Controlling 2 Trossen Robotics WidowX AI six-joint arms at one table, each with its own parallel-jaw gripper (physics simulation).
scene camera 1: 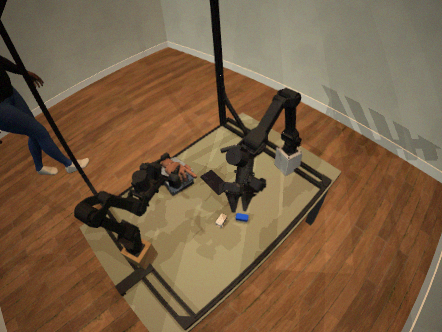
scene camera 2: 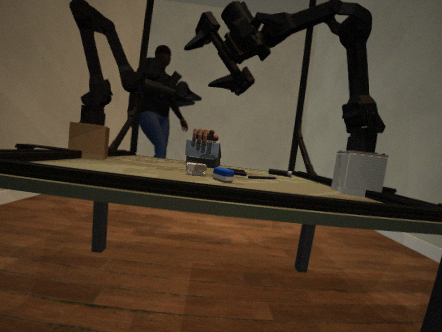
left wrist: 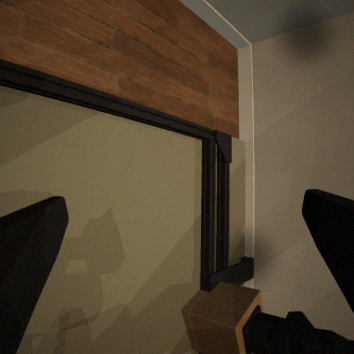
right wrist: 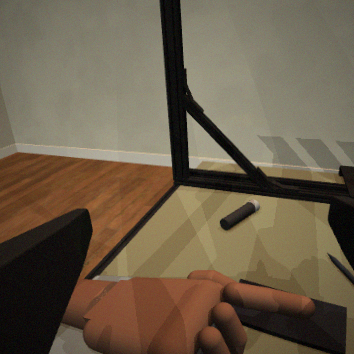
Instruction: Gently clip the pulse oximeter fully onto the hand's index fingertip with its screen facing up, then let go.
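Places are measured from the left arm's base along level axes (x ahead, y left, z up), in centimetres.
Where they show: left gripper, fingertip midpoint: (scene camera 1: 239, 212) (scene camera 2: 196, 66) (left wrist: 186, 204); right gripper, fingertip midpoint: (scene camera 1: 170, 162) (scene camera 2: 197, 101) (right wrist: 209, 214); left arm's base at its link origin: (scene camera 1: 289, 150) (scene camera 2: 360, 153); right arm's base at its link origin: (scene camera 1: 135, 248) (scene camera 2: 91, 125) (left wrist: 252, 329).
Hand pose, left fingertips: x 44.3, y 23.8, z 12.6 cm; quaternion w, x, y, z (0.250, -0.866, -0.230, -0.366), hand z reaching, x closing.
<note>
Each offset is from my left fingertips to the top centre of the thing.
The brown hand (scene camera 1: 180, 169) (scene camera 2: 204, 136) (right wrist: 145, 310) rests on a grey holder (scene camera 1: 181, 188) (scene camera 2: 211, 150). Its index finger (right wrist: 270, 299) extends to the right in the right wrist view, with a bare tip. A small whitish block @(dz -21.6, dx +1.8, dy -12.4 cm) (scene camera 1: 221, 219) (scene camera 2: 196, 168) and a blue-and-white block @(dz -21.6, dx -6.8, dy -8.8 cm) (scene camera 1: 242, 217) (scene camera 2: 223, 174) lie near each other on the table; they are too small to tell surely which is the oximeter. My left gripper (scene camera 1: 239, 209) (scene camera 2: 198, 67) (left wrist: 186, 204) is open and empty, high above the table. My right gripper (right wrist: 209, 214) is open and empty, above and close to the hand.
A dark flat slab @(dz -24.0, dx -6.4, dy -34.4 cm) (scene camera 1: 213, 181) (right wrist: 320, 322) lies beside the hand, partly under the index finger in the right wrist view. A dark cylinder @(dz -22.1, dx -24.3, dy -50.3 cm) (scene camera 2: 280, 172) (right wrist: 240, 215) and a thin pen @(dz -23.9, dx -17.3, dy -27.5 cm) (scene camera 2: 261, 177) (right wrist: 341, 267) lie farther right. Black frame posts (scene camera 1: 218, 65) (right wrist: 175, 100) rise at the table's edge.
</note>
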